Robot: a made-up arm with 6 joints.
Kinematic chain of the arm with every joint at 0, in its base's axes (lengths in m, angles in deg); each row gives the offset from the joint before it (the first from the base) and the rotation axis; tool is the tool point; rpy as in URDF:
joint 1: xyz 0 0 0.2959 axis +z
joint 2: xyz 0 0 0 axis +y
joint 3: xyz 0.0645 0 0.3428 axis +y
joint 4: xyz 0.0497 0 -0.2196 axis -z
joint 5: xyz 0 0 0 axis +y
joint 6: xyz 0.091 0 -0.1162 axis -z
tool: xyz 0 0 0 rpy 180 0 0
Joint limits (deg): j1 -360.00..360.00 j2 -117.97..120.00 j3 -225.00..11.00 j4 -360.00..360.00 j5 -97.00..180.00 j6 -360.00..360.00
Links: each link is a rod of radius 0.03 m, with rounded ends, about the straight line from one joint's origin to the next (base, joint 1, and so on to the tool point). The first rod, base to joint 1, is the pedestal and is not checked.
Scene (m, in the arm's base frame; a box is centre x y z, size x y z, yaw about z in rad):
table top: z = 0
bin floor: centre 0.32 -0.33 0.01 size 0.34 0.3 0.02 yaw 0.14
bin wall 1: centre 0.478 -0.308 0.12 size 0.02 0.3 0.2 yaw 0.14
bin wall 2: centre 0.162 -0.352 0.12 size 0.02 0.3 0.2 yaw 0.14
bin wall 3: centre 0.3 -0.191 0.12 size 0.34 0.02 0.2 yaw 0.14
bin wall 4: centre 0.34 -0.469 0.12 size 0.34 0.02 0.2 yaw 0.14
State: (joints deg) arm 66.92 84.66 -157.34 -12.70 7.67 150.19
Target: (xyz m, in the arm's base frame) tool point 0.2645 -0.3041 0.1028
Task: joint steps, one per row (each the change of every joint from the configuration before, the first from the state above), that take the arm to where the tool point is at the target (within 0.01 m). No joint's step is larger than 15 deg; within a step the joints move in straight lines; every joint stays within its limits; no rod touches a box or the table.
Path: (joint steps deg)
1: -13.80 -7.82 11.04 -1.27 9.04 0.00
2: -13.81 -7.82 11.04 -1.28 9.05 0.00
3: -13.80 -7.82 11.04 -1.27 9.04 0.00
4: -13.81 -7.81 11.03 -1.27 9.05 0.00
5: -13.80 -7.82 11.04 -1.28 9.04 0.00
6: -13.81 -7.82 11.04 -1.27 9.05 0.00
7: -13.80 -7.82 11.04 -1.27 9.04 0.00
8: -13.81 -7.82 11.04 -1.28 9.04 0.00
9: -0.33 11.06 -1.27 -0.27 -3.34 0.00
10: -0.34 11.05 -1.27 -0.28 -3.35 0.00
11: -0.33 11.05 -1.26 -0.27 -3.35 0.00

